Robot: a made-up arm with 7 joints.
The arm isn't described. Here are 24 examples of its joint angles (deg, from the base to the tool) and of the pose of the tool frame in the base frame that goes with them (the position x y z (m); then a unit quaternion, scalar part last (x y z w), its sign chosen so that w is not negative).
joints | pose
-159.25 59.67 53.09 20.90 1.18 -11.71 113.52 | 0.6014 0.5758 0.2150 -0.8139 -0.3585 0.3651 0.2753
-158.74 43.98 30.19 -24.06 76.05 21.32 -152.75 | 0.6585 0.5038 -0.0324 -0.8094 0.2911 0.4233 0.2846
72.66 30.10 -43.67 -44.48 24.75 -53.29 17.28 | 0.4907 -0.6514 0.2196 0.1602 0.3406 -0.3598 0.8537
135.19 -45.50 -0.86 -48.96 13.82 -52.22 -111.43 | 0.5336 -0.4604 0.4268 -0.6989 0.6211 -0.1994 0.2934
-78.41 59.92 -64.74 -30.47 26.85 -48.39 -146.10 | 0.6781 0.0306 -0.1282 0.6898 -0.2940 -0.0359 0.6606
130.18 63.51 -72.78 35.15 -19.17 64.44 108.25 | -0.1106 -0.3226 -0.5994 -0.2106 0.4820 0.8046 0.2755
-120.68 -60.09 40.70 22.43 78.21 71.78 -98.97 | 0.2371 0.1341 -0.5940 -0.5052 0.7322 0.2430 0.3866
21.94 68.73 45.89 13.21 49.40 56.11 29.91 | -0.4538 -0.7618 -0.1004 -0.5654 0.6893 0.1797 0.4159
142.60 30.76 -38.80 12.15 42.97 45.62 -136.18 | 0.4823 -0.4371 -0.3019 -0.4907 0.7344 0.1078 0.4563
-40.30 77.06 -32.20 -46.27 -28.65 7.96 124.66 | 0.5521 -0.1045 0.1792 0.3510 -0.0980 0.2530 0.8962
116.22 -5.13 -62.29 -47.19 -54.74 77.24 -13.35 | -0.3651 -0.3129 0.4056 -0.1249 0.6490 0.7503 0.0132
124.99 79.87 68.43 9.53 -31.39 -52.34 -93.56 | 0.0252 0.5772 -0.4132 0.1812 0.4673 0.7688 0.3971
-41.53 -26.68 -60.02 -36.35 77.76 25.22 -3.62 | 0.0897 0.4055 -0.2079 -0.7528 -0.4781 0.3938 0.2228
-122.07 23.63 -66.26 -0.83 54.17 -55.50 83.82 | 0.3748 -0.1111 -0.3357 -0.7537 0.1227 -0.0534 0.6434
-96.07 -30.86 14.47 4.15 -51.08 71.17 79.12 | -0.1573 0.0063 -0.2994 0.1468 0.3421 0.8976 0.2362
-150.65 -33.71 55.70 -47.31 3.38 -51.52 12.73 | 0.3463 -0.4076 -0.3241 0.3738 0.4753 -0.4203 0.6765
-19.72 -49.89 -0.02 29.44 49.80 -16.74 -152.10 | 0.6933 -0.0570 -0.2090 0.4425 -0.0522 0.1838 0.8762
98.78 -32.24 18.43 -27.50 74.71 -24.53 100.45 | 0.3653 -0.8036 0.1133 -0.1965 -0.1535 -0.5244 0.8141
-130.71 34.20 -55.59 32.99 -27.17 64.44 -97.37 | 0.2031 0.2133 -0.5631 0.8652 0.4739 0.0104 0.1635
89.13 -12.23 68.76 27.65 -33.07 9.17 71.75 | 0.3097 -0.8970 -0.0445 -0.0073 -0.0964 -0.4533 0.8861
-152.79 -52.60 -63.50 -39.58 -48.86 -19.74 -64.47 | -0.7226 0.0439 0.3594 -0.0128 -0.2706 -0.9070 0.3224
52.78 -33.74 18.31 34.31 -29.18 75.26 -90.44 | 0.7387 -0.1273 0.3682 -0.7758 -0.0767 -0.6112 0.1369
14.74 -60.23 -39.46 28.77 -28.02 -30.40 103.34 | 0.3413 0.5249 0.2616 0.5543 0.3676 0.1415 0.7333
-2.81 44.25 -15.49 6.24 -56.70 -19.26 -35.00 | 0.7454 -0.4015 0.3890 -0.4032 0.3498 -0.0935 0.8404
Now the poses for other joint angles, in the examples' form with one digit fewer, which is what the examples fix.
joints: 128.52 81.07 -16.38 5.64 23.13 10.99 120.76
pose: 0.200 0.223 -0.450 -0.696 -0.017 0.715 0.063
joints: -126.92 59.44 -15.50 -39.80 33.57 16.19 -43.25
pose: 0.515 -0.260 -0.171 0.657 0.408 -0.187 0.606
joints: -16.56 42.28 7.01 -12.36 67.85 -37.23 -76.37
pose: 0.376 -0.993 0.136 0.533 -0.580 0.113 0.606
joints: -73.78 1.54 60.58 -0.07 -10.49 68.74 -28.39
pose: 0.567 -0.316 -0.021 0.527 0.464 -0.554 0.447
